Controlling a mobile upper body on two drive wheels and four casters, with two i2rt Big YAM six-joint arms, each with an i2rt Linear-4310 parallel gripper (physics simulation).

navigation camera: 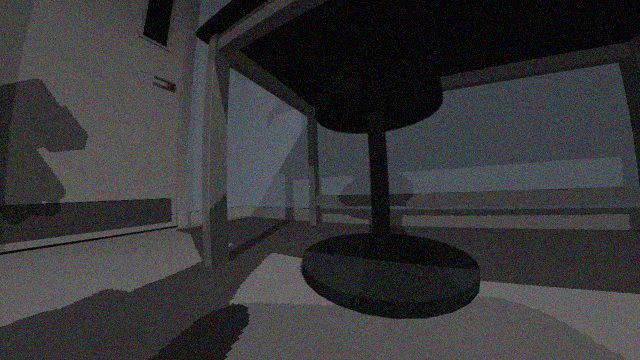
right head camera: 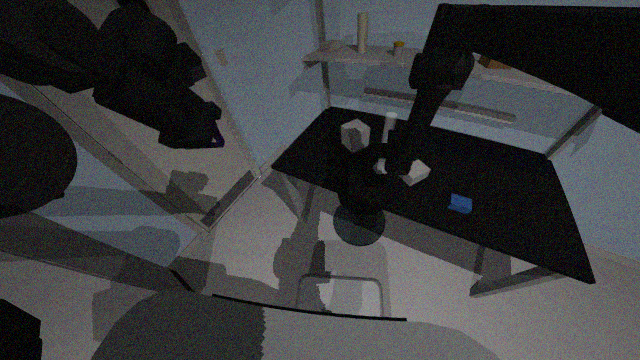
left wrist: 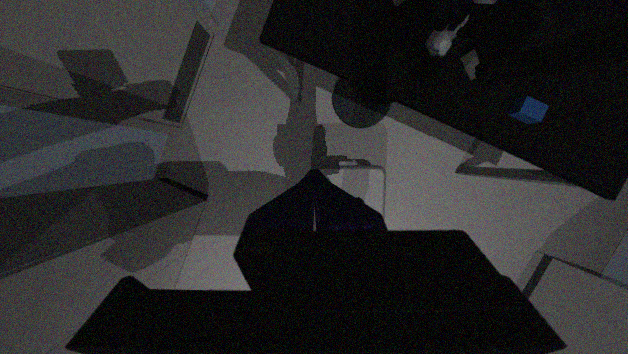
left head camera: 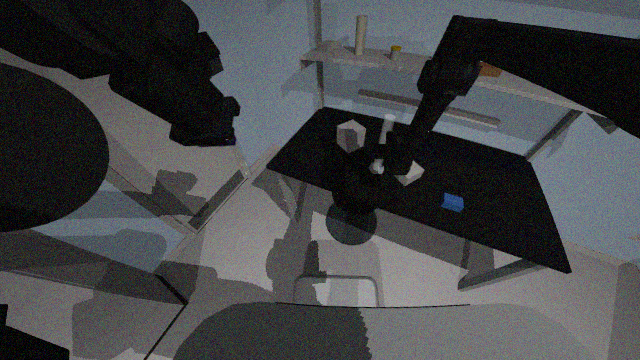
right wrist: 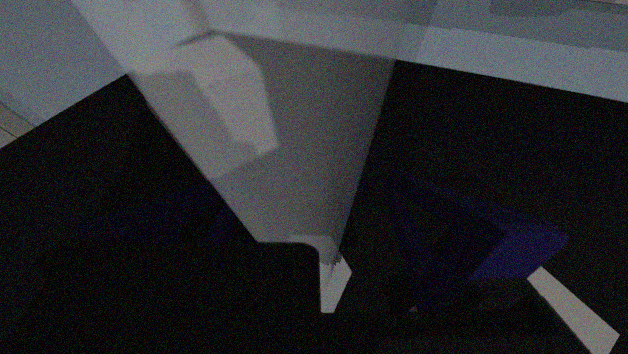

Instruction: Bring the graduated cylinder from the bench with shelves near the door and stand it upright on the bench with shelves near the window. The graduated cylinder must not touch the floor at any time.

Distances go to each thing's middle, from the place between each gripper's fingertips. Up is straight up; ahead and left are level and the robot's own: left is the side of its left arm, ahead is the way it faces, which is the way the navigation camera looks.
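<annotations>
You'd find the graduated cylinder (right wrist: 278, 112) 420 mm ahead of my left hand and 440 mm to the right of it, and it's 360 mm below that hand.
Counting from my right hand, the graduated cylinder is 10 mm to the left of it, 30 mm behind it and 20 mm above it.
</annotations>
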